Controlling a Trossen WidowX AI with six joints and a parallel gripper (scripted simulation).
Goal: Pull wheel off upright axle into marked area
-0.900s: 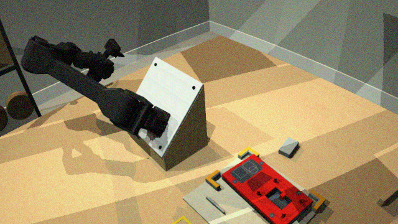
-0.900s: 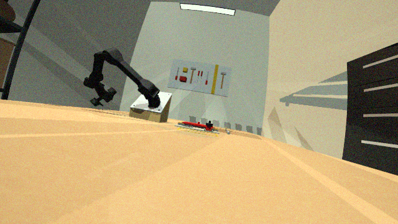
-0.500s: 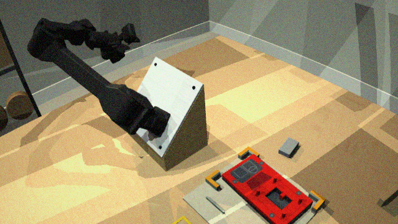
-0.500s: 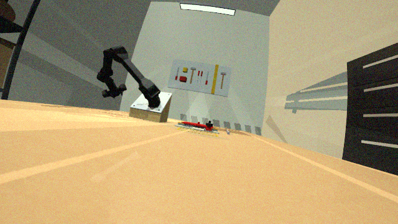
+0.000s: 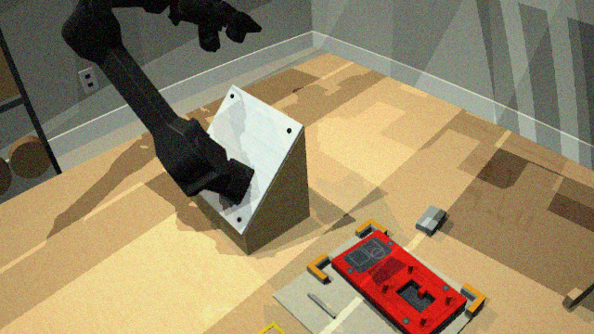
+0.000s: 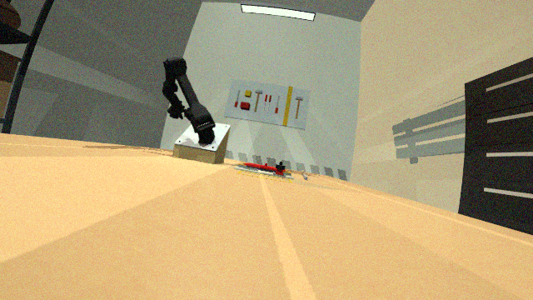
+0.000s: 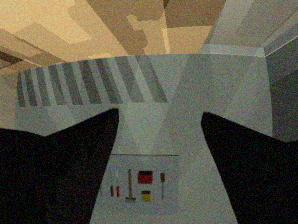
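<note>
Right now the wheel is 64 cm ahead of my gripper tip, 37 cm to the right of it and 19 cm below it.
</note>
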